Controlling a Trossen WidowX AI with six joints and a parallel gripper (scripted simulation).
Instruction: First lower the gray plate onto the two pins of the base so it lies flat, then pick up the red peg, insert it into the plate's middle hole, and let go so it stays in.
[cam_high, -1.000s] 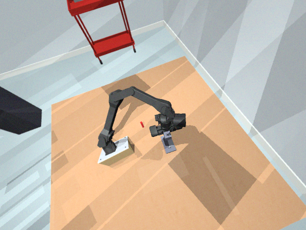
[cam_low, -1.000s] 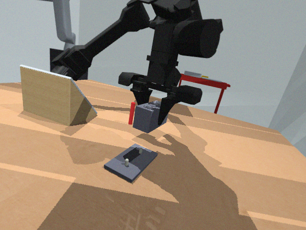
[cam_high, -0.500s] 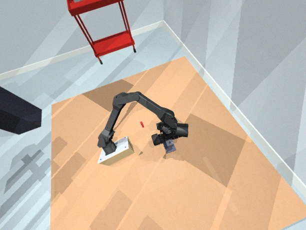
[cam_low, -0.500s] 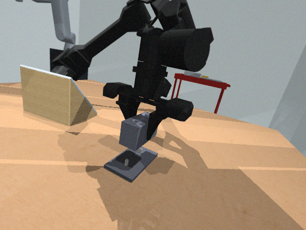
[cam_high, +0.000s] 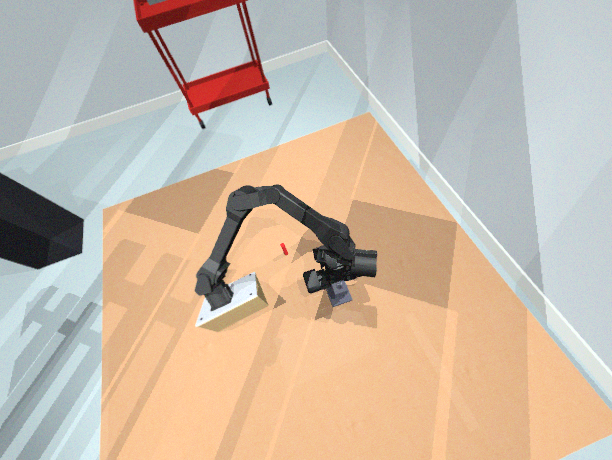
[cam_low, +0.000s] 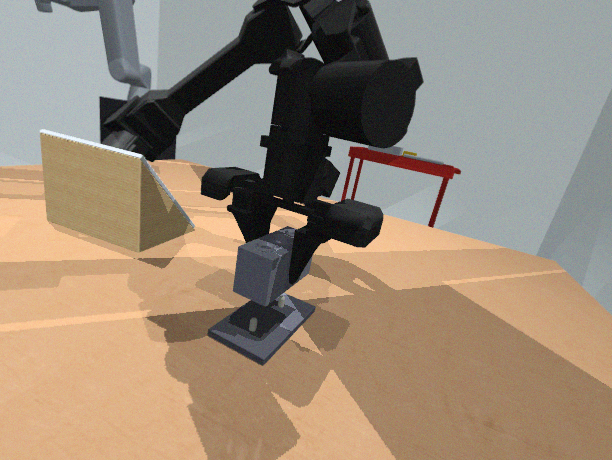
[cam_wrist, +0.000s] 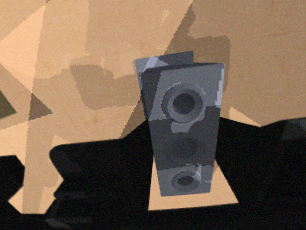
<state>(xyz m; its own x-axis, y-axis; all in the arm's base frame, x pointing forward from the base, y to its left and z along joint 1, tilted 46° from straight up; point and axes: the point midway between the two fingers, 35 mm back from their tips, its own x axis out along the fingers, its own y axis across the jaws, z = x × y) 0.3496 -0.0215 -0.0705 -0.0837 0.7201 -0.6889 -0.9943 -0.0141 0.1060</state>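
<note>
My gripper tip is now 50 mm above the base. The rest, counted from my gripper tip: red peg: 180 mm to the left, 120 mm behind, 20 mm below; then gray plate: 30 mm above.
</note>
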